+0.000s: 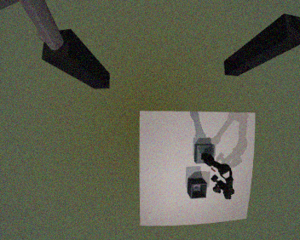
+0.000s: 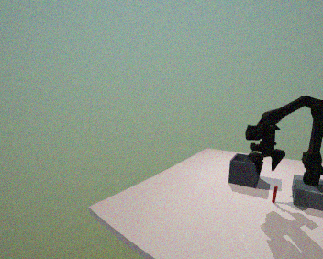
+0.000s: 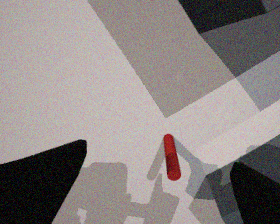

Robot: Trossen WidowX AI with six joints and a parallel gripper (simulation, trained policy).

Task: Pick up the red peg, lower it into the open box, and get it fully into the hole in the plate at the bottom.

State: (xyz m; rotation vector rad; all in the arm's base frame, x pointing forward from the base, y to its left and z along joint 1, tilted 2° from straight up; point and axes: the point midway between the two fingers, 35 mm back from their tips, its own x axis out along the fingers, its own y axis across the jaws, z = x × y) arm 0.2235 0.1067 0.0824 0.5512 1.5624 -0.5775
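The red peg lies 60 mm behind my gripper tip, 20 mm to the left of it and 100 mm below it.
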